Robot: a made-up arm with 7 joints. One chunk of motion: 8 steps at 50 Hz.
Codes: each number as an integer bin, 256 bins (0 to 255) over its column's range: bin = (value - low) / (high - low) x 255, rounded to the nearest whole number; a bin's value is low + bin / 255 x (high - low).
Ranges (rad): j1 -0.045..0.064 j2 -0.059..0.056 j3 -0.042..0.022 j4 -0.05..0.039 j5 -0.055..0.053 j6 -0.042..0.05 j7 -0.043..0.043
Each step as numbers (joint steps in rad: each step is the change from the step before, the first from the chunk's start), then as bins.
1 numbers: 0.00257 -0.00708 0.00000 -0.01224 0.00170 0.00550 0.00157
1 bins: 111 115 167 108 134 132 132
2 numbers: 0.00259 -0.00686 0.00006 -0.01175 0.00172 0.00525 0.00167
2 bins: 111 116 168 110 134 131 132
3 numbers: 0.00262 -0.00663 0.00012 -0.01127 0.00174 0.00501 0.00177
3 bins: 111 116 168 111 134 130 133
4 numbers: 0.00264 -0.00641 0.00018 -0.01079 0.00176 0.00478 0.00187
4 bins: 111 117 168 112 134 130 133
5 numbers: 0.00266 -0.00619 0.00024 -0.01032 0.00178 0.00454 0.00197
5 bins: 111 117 168 114 134 129 133
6 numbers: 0.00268 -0.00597 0.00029 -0.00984 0.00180 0.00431 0.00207
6 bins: 112 118 168 115 134 128 134
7 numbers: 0.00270 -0.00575 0.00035 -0.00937 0.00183 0.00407 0.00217
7 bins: 112 118 169 116 134 128 134
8 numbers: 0.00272 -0.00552 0.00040 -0.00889 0.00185 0.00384 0.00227
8 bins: 112 119 169 118 134 127 134
